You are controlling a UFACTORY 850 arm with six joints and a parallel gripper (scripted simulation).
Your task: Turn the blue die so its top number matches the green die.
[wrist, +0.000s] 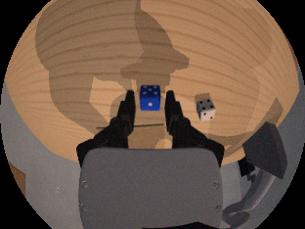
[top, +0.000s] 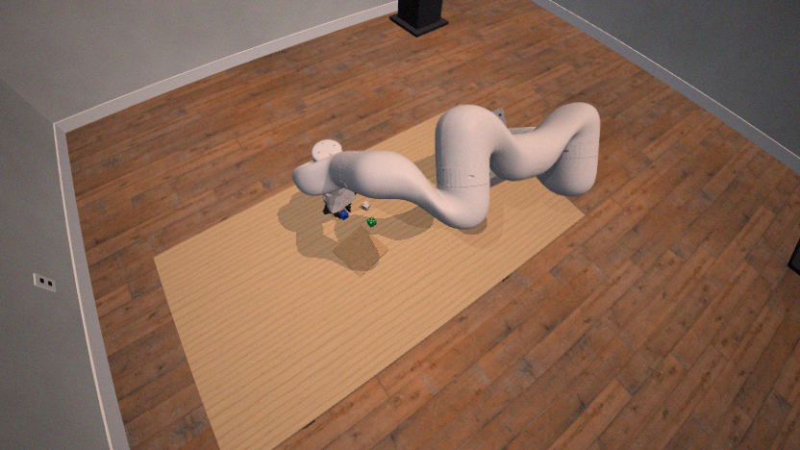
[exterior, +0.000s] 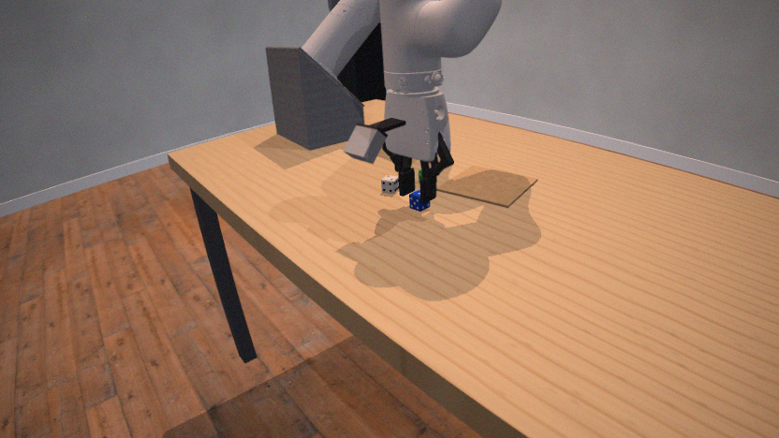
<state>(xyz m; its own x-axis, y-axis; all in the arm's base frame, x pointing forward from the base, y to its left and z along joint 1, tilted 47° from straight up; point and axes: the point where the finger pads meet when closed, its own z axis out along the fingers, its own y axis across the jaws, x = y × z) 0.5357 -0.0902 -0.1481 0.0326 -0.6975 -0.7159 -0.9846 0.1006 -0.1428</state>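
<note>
My hand is 3 cm above the blue die. Round my hand: white die: 9 cm behind, 2 cm to the left, 3 cm below; mat: 3 cm ahead, 15 cm to the left, 4 cm below; green die: 6 cm behind, 9 cm to the left, 3 cm below.
</note>
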